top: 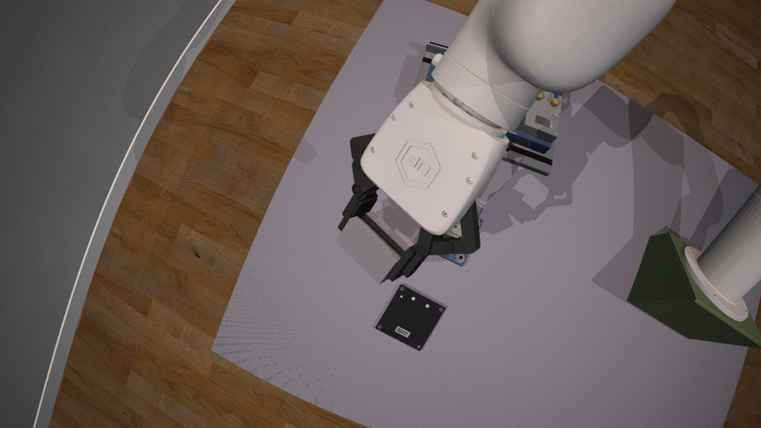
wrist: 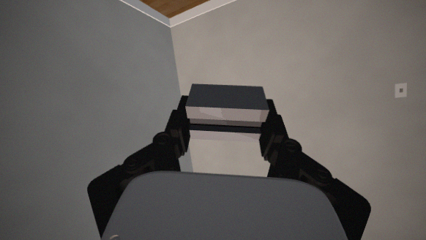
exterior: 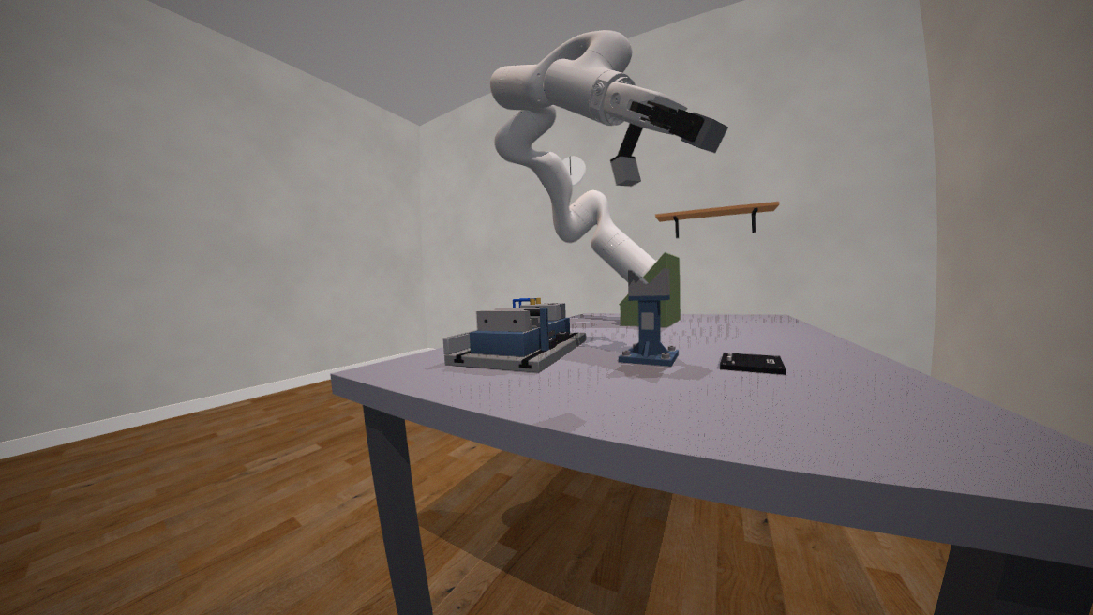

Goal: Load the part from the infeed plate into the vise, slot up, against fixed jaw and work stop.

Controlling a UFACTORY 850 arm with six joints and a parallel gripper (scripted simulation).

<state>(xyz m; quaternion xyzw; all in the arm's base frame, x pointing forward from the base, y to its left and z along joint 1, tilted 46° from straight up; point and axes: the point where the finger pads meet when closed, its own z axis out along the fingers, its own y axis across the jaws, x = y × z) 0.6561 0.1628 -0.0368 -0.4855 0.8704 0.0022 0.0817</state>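
The fixed jaw lies 34 cm to the right of my hand and 27 cm below it. From my hand the other things lie so: work stop: 3 cm behind, 29 cm to the right, 26 cm below; then black infeed plate: 8 cm behind, 8 cm to the left, 35 cm below; then part: right at my hand.
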